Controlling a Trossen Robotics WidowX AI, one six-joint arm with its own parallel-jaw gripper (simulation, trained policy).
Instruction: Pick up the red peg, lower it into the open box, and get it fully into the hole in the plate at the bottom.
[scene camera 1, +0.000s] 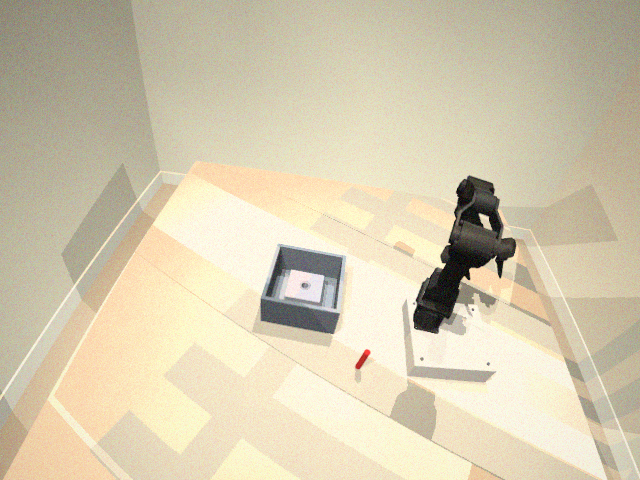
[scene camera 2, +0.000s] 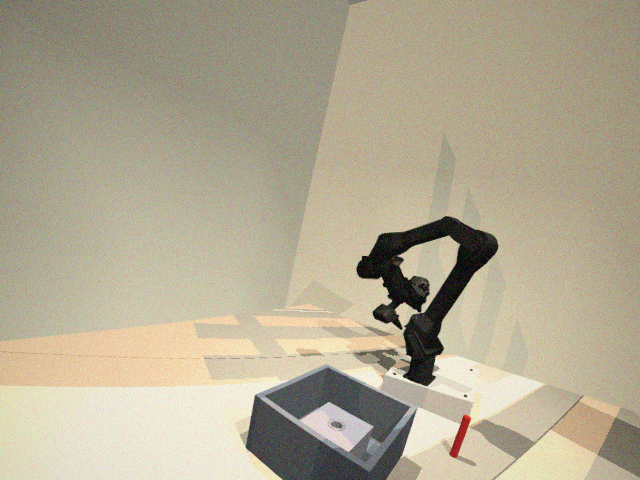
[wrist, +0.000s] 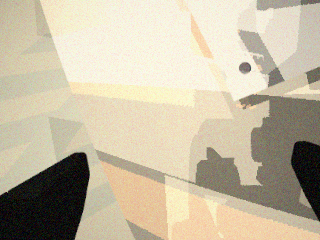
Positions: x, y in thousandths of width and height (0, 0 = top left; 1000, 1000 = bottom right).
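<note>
There's a grey box (scene camera 1: 429, 643) that I can see, though in the wrist view the grey box is out of frame. I can see a pale plate (scene camera 2: 546, 901) too, and the same pale plate is there in scene camera 1 (scene camera 1: 474, 599), but in the wrist view the pale plate is out of frame. As for my gripper (scene camera 2: 641, 668), I see it there and also in the wrist view (wrist: 605, 660).
</note>
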